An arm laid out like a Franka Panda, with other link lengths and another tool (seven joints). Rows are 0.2 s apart.
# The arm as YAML. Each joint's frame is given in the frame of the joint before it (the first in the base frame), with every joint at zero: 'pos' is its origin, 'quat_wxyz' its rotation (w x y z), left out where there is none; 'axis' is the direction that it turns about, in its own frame. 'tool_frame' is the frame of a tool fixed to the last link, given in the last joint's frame.
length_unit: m
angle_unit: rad
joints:
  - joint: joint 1
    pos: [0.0, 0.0, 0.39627]
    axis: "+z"
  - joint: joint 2
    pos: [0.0, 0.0, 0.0]
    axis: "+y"
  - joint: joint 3
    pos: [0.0, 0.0, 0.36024]
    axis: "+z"
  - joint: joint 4
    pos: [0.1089, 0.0, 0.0]
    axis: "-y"
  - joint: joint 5
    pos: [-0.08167, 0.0, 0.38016]
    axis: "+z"
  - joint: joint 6
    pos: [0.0, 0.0, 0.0]
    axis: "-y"
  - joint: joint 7
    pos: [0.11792, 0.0, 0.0]
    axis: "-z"
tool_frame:
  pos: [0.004, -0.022, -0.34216]
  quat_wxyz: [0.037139, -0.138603, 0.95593, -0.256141]
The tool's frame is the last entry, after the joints.
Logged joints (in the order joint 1, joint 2, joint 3, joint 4, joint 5, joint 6, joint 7), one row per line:
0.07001 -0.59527 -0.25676 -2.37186 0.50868 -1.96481 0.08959
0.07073 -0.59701 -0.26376 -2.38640 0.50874 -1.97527 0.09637
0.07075 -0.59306 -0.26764 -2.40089 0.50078 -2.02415 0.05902
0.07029 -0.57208 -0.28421 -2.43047 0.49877 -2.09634 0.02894
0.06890 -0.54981 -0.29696 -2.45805 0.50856 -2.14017 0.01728
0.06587 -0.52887 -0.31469 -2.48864 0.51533 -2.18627 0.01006
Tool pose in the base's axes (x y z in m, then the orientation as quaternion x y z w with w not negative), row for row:
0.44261 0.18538 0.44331 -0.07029 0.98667 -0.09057 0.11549
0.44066 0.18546 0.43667 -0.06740 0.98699 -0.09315 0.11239
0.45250 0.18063 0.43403 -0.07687 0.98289 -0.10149 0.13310
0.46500 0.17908 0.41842 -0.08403 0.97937 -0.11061 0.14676
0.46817 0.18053 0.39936 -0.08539 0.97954 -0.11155 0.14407
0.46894 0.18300 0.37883 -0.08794 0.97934 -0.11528 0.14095
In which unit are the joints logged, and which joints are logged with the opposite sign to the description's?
The joints are logged in radians. Opposite sign: joint 1, joint 3, joint 6.
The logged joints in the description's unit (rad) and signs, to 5 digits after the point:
-0.07001 -0.59527 0.25676 -2.37186 0.50868 1.96481 0.08959
-0.07073 -0.59701 0.26376 -2.38640 0.50874 1.97527 0.09637
-0.07075 -0.59306 0.26764 -2.40089 0.50078 2.02415 0.05902
-0.07029 -0.57208 0.28421 -2.43047 0.49877 2.09634 0.02894
-0.06890 -0.54981 0.29696 -2.45805 0.50856 2.14017 0.01728
-0.06587 -0.52887 0.31469 -2.48864 0.51533 2.18627 0.01006

